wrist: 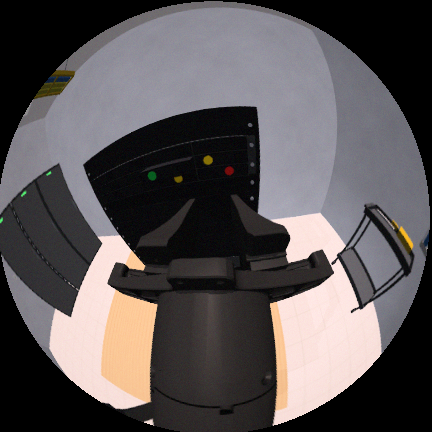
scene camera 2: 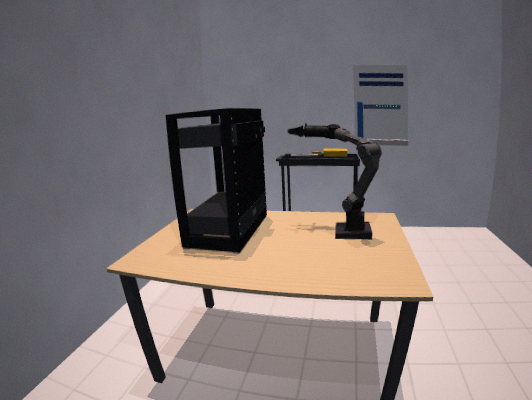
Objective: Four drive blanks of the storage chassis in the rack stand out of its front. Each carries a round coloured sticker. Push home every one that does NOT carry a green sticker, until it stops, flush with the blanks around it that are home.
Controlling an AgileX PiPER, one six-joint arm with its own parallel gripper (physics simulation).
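Observation:
The black rack (scene camera 2: 176,185) (wrist: 200,122) stands at the table's left, the storage chassis (scene camera 2: 200,136) near its top. In the wrist view, a green sticker (wrist: 152,175) sits left on a blank whose lighter top face shows that it stands out. A yellow sticker (wrist: 178,179), its top edge cut off, is lower right of it. Another yellow sticker (wrist: 208,160) is further right and higher; a red sticker (wrist: 229,170) is rightmost. How far these three blanks stand out is too dark to tell. My gripper (scene camera 2: 290,131) (wrist: 213,204) is open and empty, apart from the rack's front.
The arm's base stands on the wooden table (scene camera 2: 320,270). Behind it is a dark cart (scene camera 2: 320,161) (wrist: 390,240) with a yellow object (scene camera 2: 335,152) (wrist: 405,237) on top. A grey cabinet (wrist: 55,235) with green lights shows at left in the wrist view.

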